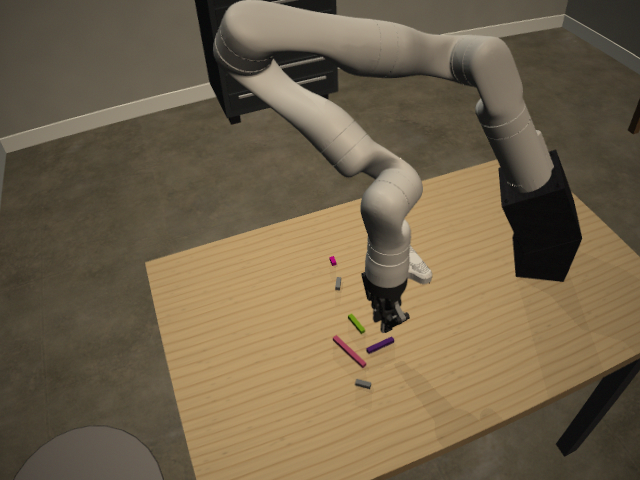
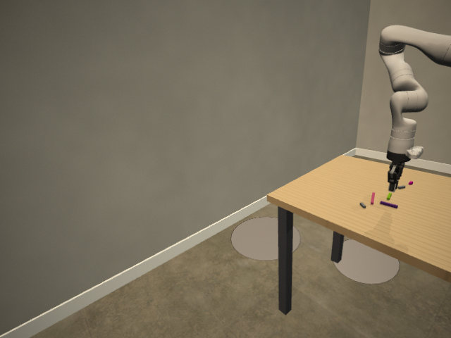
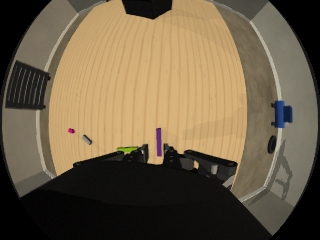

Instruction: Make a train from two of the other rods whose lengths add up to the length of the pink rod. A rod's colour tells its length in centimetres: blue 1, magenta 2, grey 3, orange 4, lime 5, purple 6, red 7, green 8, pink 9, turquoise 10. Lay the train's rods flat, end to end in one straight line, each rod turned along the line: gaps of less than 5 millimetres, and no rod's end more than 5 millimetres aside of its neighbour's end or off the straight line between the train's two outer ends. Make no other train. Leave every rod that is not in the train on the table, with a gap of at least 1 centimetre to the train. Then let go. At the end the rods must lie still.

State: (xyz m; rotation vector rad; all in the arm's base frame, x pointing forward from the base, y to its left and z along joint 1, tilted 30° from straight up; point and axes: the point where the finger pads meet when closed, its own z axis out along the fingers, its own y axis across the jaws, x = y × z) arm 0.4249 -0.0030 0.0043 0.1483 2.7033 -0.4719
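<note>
The purple rod is 80 mm below my hand. From my hand the other things lie so: magenta rod 240 mm to the right, 80 mm below, 60 mm behind; then lime rod 80 mm below, 70 mm to the right, 10 mm ahead; then pink rod 80 mm below, 60 mm ahead, 30 mm to the right.
</note>
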